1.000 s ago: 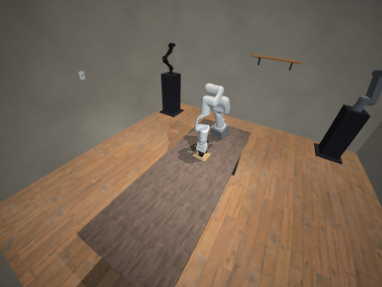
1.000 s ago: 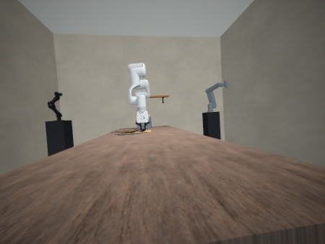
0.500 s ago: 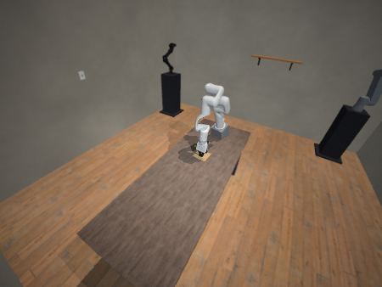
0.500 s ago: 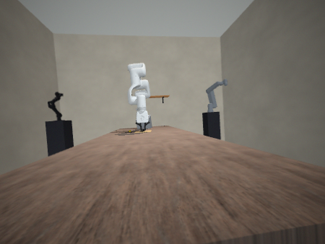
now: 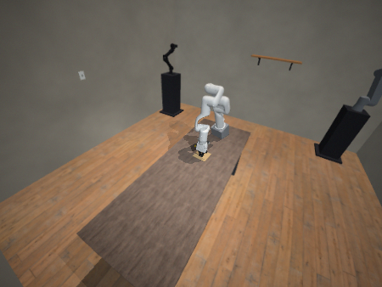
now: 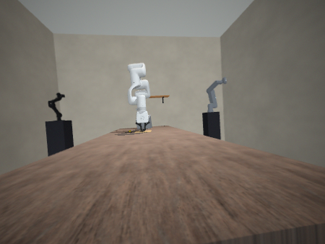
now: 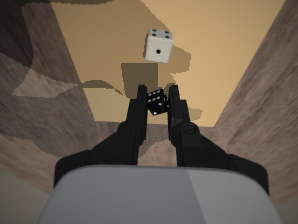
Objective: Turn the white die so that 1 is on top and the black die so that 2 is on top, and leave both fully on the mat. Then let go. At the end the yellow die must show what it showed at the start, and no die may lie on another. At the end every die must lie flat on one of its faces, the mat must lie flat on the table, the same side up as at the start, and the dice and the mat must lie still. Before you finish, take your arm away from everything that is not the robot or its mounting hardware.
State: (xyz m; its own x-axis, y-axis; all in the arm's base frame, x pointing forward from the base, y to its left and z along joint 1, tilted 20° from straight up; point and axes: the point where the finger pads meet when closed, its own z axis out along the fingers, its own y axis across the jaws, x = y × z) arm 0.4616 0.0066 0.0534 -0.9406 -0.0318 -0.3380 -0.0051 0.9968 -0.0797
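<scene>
Right now my hand is 1 cm above the black die. From my hand the other things lie so: tan mat 2 cm behind, 3 cm below; small yellow die 11 cm behind, 13 cm to the right, 2 cm below; white die 5 cm behind, 2 cm below.
</scene>
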